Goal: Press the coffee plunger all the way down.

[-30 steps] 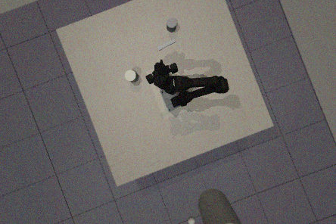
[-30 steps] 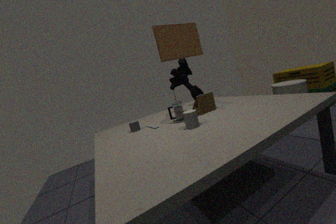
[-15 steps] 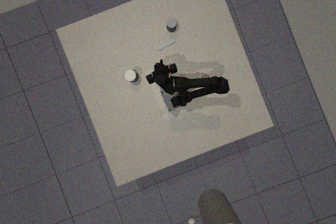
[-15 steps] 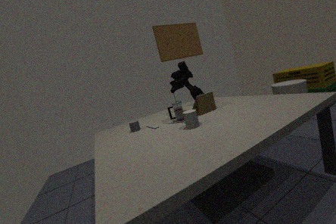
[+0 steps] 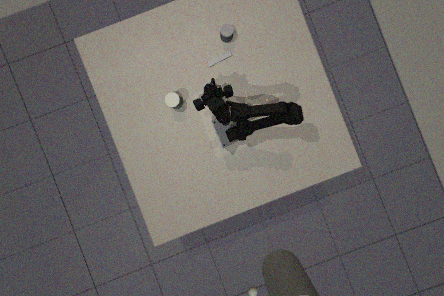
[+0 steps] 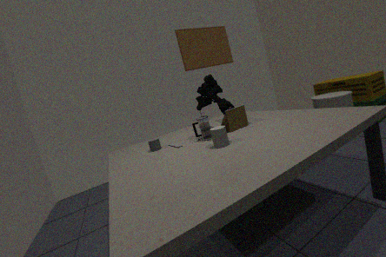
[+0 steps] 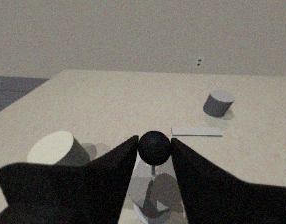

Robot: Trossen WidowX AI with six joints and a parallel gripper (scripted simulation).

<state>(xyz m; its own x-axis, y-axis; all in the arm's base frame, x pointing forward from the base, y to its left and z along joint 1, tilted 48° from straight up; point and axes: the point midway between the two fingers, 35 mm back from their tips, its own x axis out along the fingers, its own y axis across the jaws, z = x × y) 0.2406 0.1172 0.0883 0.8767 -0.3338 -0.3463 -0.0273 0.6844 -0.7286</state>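
Now: gripper tip 10 mm to the left of the coffee press and 100 mm above it. Round my gripper tip: flat strip 170 mm ahead, 130 mm to the right, 200 mm below; grey cup 270 mm ahead, 220 mm to the right, 170 mm below; white mug 30 mm ahead, 200 mm to the left, 160 mm below.
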